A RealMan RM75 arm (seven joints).
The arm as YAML. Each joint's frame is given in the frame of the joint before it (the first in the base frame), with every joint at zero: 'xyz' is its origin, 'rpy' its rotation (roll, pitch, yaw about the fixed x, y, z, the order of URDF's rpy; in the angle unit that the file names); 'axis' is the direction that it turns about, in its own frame. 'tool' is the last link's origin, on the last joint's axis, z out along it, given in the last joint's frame.
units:
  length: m
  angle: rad
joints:
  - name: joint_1
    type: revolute
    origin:
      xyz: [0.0, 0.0, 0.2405]
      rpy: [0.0, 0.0, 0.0]
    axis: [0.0, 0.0, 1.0]
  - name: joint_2
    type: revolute
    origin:
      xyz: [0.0, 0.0, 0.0]
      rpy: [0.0, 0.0, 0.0]
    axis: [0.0, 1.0, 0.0]
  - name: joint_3
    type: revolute
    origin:
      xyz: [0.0, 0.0, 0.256]
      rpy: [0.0, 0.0, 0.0]
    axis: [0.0, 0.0, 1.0]
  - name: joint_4
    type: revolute
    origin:
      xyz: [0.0, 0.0, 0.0]
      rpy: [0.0, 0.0, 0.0]
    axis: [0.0, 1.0, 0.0]
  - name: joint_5
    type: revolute
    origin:
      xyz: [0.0, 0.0, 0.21]
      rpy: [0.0, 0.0, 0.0]
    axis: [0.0, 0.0, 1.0]
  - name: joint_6
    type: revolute
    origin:
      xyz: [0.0, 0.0, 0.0]
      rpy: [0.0, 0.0, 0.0]
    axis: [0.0, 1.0, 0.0]
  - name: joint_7
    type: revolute
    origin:
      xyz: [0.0, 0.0, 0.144]
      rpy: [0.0, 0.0, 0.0]
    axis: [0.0, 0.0, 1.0]
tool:
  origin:
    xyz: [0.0, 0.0, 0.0]
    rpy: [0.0, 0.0, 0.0]
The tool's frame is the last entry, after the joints.
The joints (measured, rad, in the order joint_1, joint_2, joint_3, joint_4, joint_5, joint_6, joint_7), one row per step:
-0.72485 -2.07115 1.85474 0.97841 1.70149 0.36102 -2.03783
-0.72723 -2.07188 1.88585 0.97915 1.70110 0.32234 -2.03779
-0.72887 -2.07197 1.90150 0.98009 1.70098 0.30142 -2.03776
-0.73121 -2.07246 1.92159 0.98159 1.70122 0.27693 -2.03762
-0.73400 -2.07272 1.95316 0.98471 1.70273 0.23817 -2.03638
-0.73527 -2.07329 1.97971 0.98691 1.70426 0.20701 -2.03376
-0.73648 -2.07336 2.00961 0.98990 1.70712 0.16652 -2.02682
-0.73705 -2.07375 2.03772 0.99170 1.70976 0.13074 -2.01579
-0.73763 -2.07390 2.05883 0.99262 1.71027 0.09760 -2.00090
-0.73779 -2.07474 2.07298 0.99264 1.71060 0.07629 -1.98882
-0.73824 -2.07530 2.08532 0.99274 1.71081 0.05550 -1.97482
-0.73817 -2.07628 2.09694 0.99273 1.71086 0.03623 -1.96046
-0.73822 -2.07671 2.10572 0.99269 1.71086 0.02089 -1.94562
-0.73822 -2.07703 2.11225 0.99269 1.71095 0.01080 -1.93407
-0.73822 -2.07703 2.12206 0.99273 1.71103 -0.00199 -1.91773
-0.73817 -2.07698 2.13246 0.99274 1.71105 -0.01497 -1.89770
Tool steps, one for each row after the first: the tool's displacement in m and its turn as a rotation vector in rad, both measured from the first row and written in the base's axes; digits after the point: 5 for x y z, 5 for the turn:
0.00198 -0.00135 -0.00355 0.01659 0.00898 -0.01226
0.00329 -0.00186 -0.00503 0.02663 0.01295 -0.01935
0.00522 -0.00291 -0.00722 0.03711 0.01825 -0.02970
0.00797 -0.00467 -0.01037 0.05474 0.02745 -0.04740
0.00976 -0.00658 -0.01325 0.06826 0.03618 -0.06270
0.01180 -0.00824 -0.01568 0.09030 0.04769 -0.08339
0.01321 -0.01024 -0.01829 0.10954 0.06173 -0.10537
0.01432 -0.01117 -0.01953 0.13135 0.07405 -0.12495
0.01495 -0.01207 -0.02070 0.14511 0.08363 -0.13902
0.01567 -0.01263 -0.02140 0.16024 0.09367 -0.15381
0.01622 -0.01335 -0.02222 0.17416 0.10361 -0.16791
0.01661 -0.01376 -0.02265 0.18664 0.11381 -0.18130
0.01687 -0.01420 -0.02310 0.19482 0.12210 -0.19182
0.01708 -0.01498 -0.02387 0.20485 0.13474 -0.20724
0.01724 -0.01587 -0.02472 0.21563 0.15010 -0.22543

